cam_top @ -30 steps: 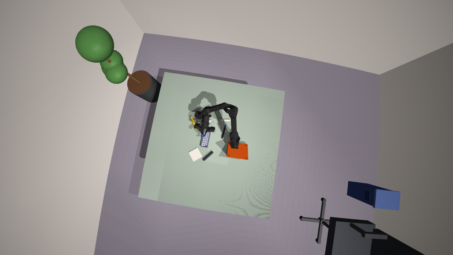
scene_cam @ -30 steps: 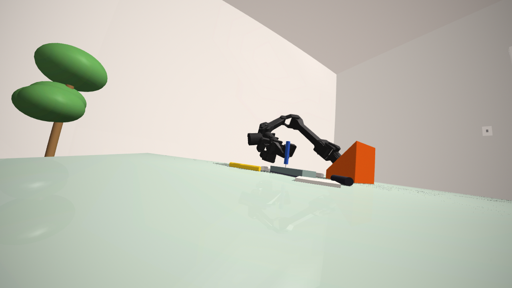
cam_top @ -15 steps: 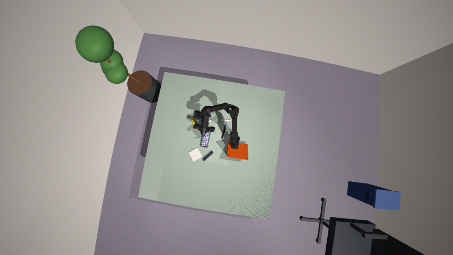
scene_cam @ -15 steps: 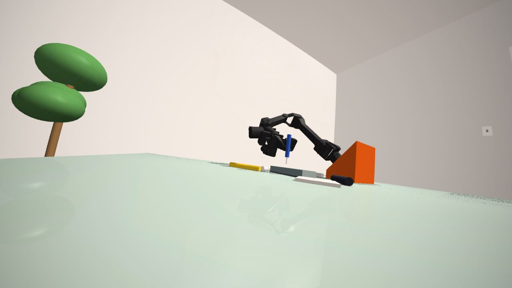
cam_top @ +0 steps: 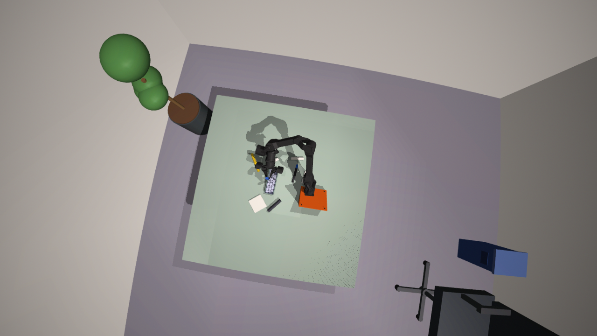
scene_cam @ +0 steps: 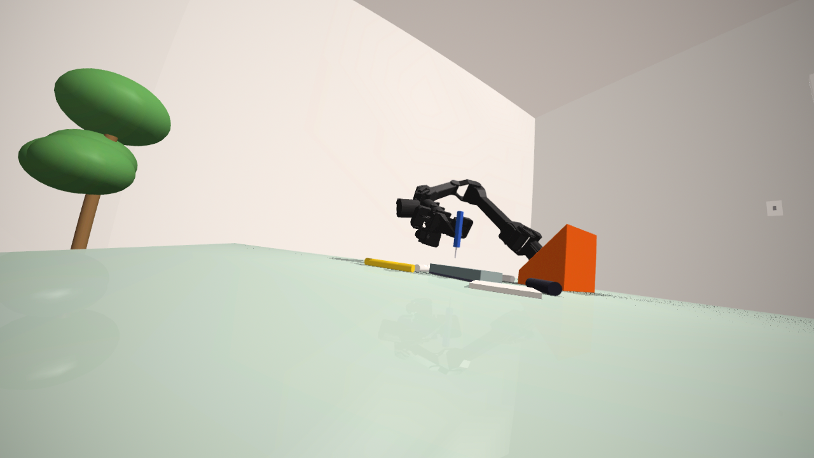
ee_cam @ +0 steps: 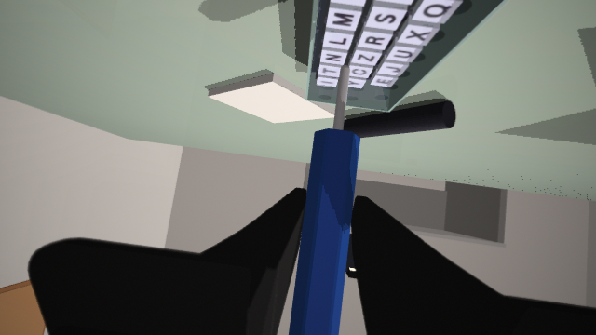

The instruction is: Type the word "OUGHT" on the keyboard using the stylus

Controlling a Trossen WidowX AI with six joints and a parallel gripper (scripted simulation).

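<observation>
My gripper tip is 190 mm to the right of the white pad, 100 mm above it and 70 mm short of it. Also, from my gripper tip: yellow pencil 120 mm to the right, 120 mm ahead, 90 mm below; then blue stylus 10 mm below.
</observation>
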